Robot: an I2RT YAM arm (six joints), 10 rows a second.
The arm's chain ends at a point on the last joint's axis. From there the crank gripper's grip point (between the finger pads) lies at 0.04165 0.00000 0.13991 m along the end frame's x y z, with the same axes.
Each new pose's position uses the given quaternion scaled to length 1; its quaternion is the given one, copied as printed.
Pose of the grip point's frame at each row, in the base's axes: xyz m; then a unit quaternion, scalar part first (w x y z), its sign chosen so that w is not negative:
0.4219, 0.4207, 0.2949, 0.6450, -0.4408, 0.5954, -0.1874
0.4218, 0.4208, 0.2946, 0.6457, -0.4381, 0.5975, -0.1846
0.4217, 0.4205, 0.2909, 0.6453, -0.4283, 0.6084, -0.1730
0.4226, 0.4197, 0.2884, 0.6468, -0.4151, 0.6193, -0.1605
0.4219, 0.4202, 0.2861, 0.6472, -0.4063, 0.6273, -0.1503
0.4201, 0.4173, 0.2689, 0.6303, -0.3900, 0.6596, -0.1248
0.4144, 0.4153, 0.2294, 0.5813, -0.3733, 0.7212, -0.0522
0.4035, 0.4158, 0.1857, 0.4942, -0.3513, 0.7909, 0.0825
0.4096, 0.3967, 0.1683, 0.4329, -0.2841, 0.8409, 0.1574
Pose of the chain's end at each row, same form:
0.2821, 0.4043, 0.3337, 0.6450, -0.4408, 0.5954, -0.1874
0.2821, 0.4042, 0.3337, 0.6457, -0.4381, 0.5975, -0.1846
0.2828, 0.4036, 0.3324, 0.6453, -0.4283, 0.6084, -0.1730
0.2843, 0.4024, 0.3319, 0.6468, -0.4151, 0.6193, -0.1605
0.2842, 0.4023, 0.3312, 0.6472, -0.4063, 0.6273, -0.1503
0.2860, 0.3995, 0.3239, 0.6303, -0.3900, 0.6596, -0.1248
0.2936, 0.3901, 0.3073, 0.5813, -0.3733, 0.7212, -0.0522
0.3133, 0.3687, 0.2903, 0.4942, -0.3513, 0.7909, 0.0825
0.3396, 0.3395, 0.2829, 0.4329, -0.2841, 0.8409, 0.1574

